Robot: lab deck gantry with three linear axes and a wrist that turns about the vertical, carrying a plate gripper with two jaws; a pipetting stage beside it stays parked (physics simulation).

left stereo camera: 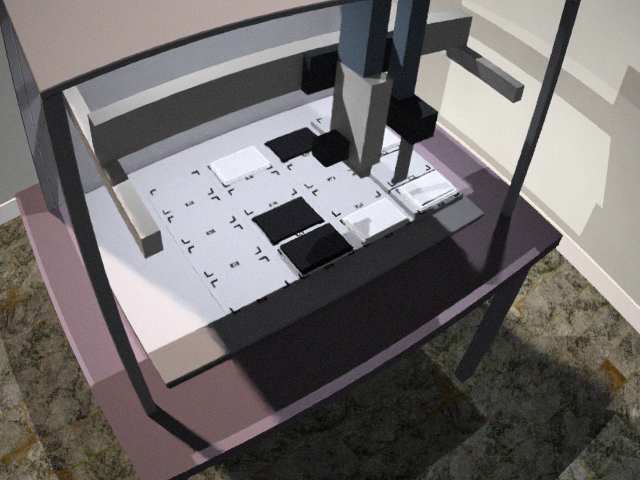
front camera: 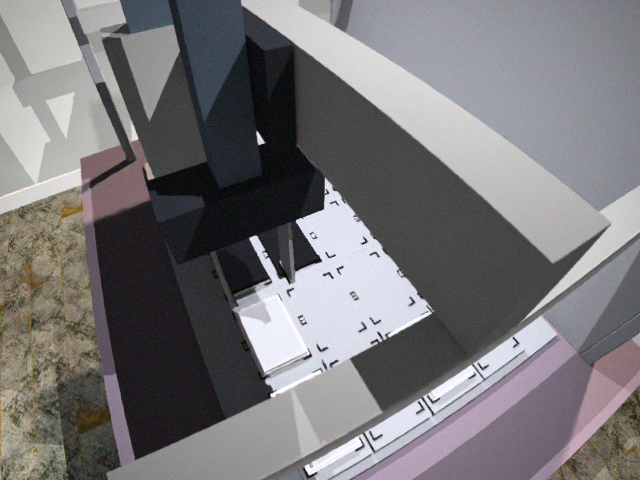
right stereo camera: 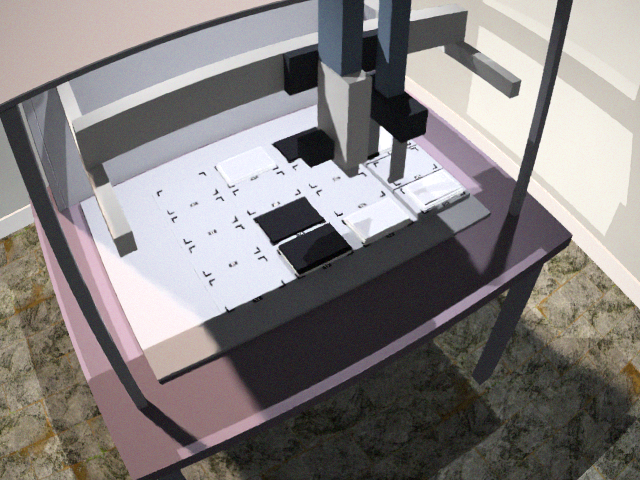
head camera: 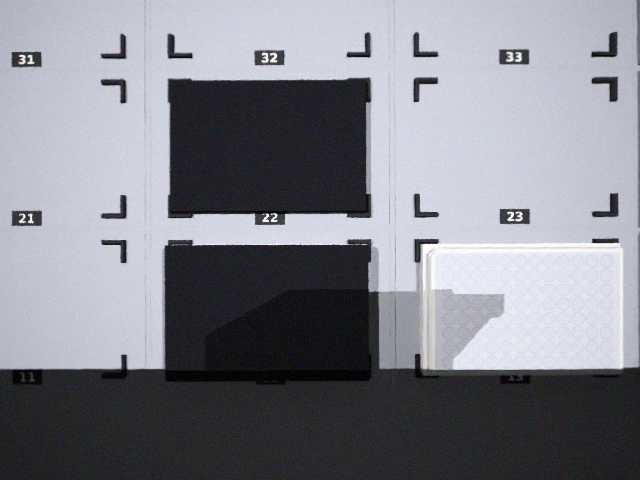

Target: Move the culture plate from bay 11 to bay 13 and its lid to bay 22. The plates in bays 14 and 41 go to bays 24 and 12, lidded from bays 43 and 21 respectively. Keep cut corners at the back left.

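Note:
My gripper is open and empty, raised over the fourth column behind bay 14; the stage hides one jaw in the left stereo view. The white culture plate lies in bay 13, cut corner at back left. A dark lid lies in bay 22. A dark lid covers the plate in bay 12. A white plate sits in bay 14. A dark lid lies in bay 43.
Another white plate lies in bay 42. A white item is partly visible behind the gripper. The grey pipetting stage stands left of the gripper. A long rail crosses the back.

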